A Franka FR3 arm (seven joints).
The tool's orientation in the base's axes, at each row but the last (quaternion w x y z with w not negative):
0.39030 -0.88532 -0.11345 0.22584
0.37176 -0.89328 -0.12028 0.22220
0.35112 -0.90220 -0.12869 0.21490
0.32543 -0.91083 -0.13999 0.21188
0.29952 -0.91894 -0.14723 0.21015
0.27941 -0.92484 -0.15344 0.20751
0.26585 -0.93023 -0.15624 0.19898
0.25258 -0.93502 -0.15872 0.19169
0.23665 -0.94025 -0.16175 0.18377
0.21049 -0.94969 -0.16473 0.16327
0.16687 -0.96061 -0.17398 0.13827
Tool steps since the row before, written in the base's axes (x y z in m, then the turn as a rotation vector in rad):
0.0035 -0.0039 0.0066 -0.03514 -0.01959 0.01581
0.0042 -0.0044 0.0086 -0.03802 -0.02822 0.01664
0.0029 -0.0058 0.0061 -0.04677 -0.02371 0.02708
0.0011 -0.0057 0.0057 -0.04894 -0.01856 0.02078
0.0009 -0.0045 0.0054 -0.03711 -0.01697 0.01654
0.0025 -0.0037 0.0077 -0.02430 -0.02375 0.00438
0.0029 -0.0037 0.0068 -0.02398 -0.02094 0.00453
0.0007 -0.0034 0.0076 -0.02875 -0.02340 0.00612
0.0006 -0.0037 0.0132 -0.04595 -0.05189 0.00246
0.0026 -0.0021 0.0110 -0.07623 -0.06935 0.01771
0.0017 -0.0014 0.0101 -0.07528 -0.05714 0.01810
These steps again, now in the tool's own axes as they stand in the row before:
-0.0005 -0.0022 -0.0081 -0.04296 0.00052 -0.00475
-0.0007 -0.0029 -0.0101 -0.04901 0.00577 -0.00914
-0.0015 0.0002 -0.0088 -0.05804 -0.00538 -0.00925
-0.0030 0.0007 -0.0075 -0.05605 -0.00538 -0.00107
-0.0026 0.0003 -0.0066 -0.04388 -0.00231 -0.00280
-0.0016 -0.0011 -0.0087 -0.03186 0.01230 -0.00267
-0.0009 -0.0003 -0.0082 -0.03051 0.01000 -0.00172
-0.0028 -0.0011 -0.0078 -0.03610 0.01022 -0.00191
-0.0045 -0.0034 -0.0125 -0.06140 0.03214 -0.00263
-0.0011 -0.0026 -0.0112 -0.09876 0.03280 -0.01027
-0.0011 -0.0020 -0.0101 -0.09334 0.02214 -0.00760

